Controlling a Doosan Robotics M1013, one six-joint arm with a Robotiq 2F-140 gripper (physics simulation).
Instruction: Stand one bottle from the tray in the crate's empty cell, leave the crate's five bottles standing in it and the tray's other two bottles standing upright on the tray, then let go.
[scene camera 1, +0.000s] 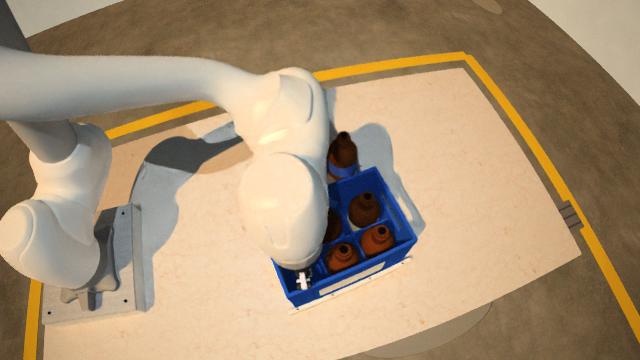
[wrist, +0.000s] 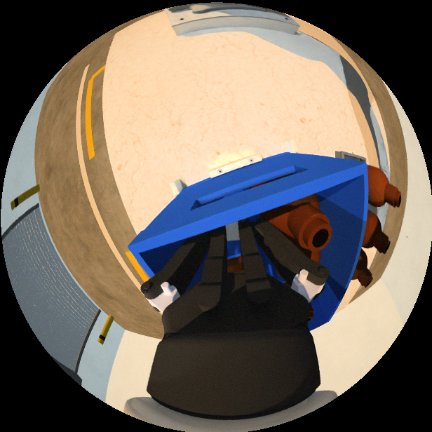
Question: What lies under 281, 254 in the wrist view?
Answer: The gripper.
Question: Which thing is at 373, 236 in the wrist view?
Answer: A green-banded bottle.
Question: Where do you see a blue-banded brown bottle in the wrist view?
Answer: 380, 191
